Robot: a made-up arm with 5 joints. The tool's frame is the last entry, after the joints. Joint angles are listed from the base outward. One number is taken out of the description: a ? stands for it. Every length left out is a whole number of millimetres.
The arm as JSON. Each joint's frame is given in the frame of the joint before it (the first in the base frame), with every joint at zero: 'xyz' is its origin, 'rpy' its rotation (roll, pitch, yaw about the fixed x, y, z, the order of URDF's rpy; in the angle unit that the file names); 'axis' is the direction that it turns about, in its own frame. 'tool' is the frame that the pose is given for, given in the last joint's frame.
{
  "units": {
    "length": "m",
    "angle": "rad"
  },
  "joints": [
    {
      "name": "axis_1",
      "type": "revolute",
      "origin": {
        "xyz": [
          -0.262,
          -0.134,
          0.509
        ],
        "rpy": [
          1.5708,
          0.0,
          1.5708
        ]
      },
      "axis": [
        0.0,
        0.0,
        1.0
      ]
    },
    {
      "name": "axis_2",
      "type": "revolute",
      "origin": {
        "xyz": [
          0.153,
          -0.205,
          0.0
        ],
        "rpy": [
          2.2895,
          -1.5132,
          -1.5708
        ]
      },
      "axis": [
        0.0,
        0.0,
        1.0
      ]
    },
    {
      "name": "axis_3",
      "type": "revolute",
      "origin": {
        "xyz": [
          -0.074,
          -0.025,
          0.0
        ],
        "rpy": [
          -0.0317,
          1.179,
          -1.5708
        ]
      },
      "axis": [
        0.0,
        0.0,
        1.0
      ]
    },
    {
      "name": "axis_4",
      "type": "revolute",
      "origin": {
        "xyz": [
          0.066,
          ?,
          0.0
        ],
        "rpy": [
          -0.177,
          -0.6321,
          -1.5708
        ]
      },
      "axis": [
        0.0,
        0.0,
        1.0
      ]
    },
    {
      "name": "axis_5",
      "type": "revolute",
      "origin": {
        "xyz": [
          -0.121,
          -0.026,
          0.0
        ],
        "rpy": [
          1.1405,
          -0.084,
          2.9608
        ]
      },
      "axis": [
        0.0,
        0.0,
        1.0
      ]
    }
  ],
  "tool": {
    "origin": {
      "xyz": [
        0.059,
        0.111,
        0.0
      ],
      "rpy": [
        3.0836,
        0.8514,
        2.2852
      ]
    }
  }
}
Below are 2 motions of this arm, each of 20 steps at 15 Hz.
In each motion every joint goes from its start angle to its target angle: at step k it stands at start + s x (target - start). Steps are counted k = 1, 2, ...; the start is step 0. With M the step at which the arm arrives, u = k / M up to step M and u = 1 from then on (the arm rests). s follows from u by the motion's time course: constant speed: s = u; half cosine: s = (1 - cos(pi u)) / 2; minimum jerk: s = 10 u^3 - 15 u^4 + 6 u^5.
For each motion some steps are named. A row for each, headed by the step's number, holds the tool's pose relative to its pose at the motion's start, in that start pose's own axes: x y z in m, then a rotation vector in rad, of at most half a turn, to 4 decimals.
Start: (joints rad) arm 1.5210 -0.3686 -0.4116 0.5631 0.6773
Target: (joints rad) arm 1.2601 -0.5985 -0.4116 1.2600 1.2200
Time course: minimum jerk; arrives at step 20
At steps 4, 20:
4: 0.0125 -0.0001 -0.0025 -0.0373 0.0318 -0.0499
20: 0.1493 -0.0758 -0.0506 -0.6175 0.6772 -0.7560

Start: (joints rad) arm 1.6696 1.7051 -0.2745 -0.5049 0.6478
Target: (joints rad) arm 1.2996 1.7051 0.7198 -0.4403 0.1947
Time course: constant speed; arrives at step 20
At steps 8, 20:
8: 0.0770 0.0236 0.0126 0.1911 0.1692 -0.1074
20: 0.2115 0.0460 0.0285 0.4943 0.3917 -0.2945

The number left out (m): -0.021
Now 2 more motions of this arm.
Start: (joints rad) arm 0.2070 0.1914 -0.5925 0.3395 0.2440
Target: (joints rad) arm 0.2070 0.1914 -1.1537 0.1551 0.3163
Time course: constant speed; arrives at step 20
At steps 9, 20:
9: -0.0404 -0.0105 -0.0275 -0.1408 -0.1852 0.2145
20: -0.0780 -0.0410 -0.0652 -0.2970 -0.4128 0.4832

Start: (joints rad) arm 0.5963 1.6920 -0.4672 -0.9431 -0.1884
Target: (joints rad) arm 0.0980 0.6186 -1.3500 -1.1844 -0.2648
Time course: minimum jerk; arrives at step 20
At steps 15, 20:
15: -0.0719 -0.4236 0.1218 0.3475 0.5802 1.7287
20: -0.0260 -0.4669 0.1360 0.4157 0.6813 1.8983

